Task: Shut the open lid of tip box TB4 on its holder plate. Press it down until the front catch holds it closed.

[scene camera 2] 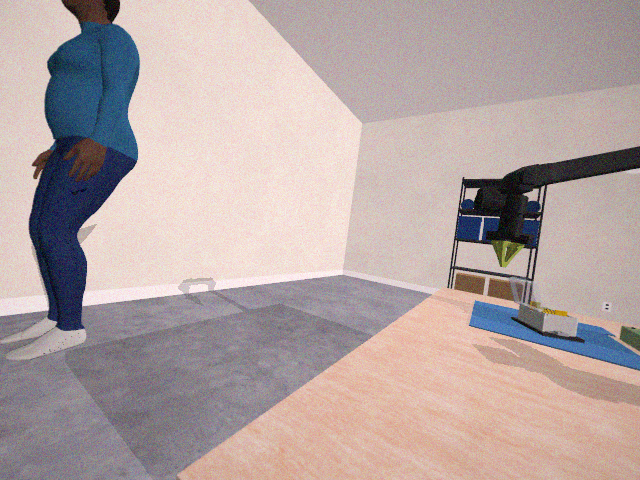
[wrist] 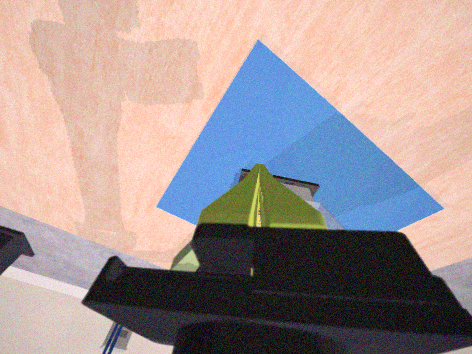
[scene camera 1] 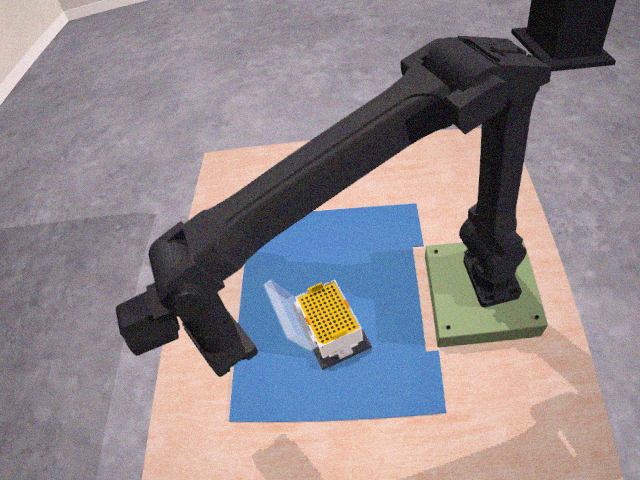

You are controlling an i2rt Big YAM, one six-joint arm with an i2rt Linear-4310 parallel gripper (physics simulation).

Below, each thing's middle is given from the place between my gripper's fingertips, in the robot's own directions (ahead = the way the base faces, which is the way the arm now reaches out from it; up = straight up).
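The clear lid [scene camera 1: 289, 314] is 110 mm to the right of my hand, 70 mm below it and 90 mm behind it. Going by their middles, the lid is the nearest to my hand of the things named here. There is also the yellow perforated tip rack [scene camera 1: 330, 318], and counted from my hand it sits 110 mm below, 150 mm behind and 130 mm to the right.
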